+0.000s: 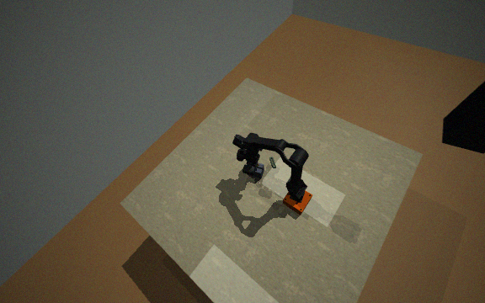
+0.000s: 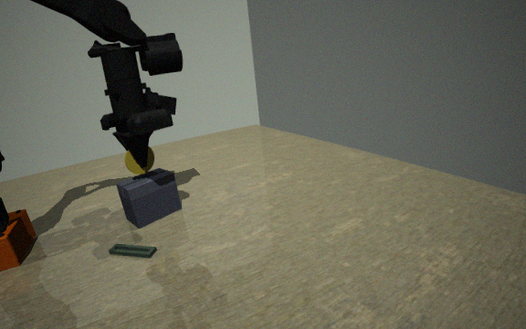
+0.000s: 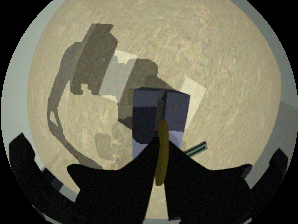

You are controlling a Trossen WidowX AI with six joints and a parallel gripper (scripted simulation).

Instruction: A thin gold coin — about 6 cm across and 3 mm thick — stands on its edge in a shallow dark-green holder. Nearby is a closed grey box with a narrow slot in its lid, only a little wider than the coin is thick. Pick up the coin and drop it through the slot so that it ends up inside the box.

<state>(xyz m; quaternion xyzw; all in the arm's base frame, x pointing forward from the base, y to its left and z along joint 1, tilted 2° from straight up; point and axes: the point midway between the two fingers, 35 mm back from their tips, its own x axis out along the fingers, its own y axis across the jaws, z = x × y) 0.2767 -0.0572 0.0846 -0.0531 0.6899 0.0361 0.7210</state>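
The coin lies 20 mm above my gripper tip.
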